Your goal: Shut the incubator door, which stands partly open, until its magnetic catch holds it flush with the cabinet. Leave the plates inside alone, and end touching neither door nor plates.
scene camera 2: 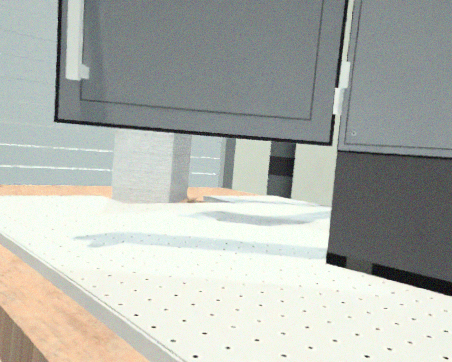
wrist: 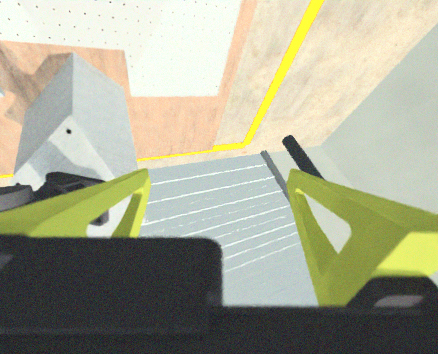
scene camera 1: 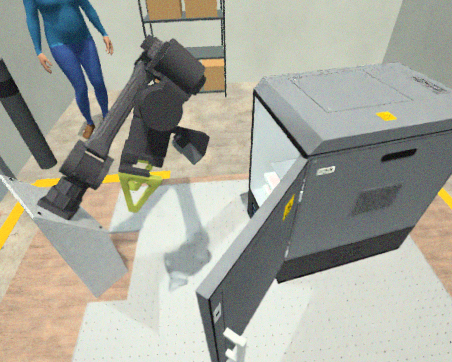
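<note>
Gripper visible: my gripper [scene camera 1: 133, 200], with the wrist view also showing the gripper [wrist: 218, 176].
</note>
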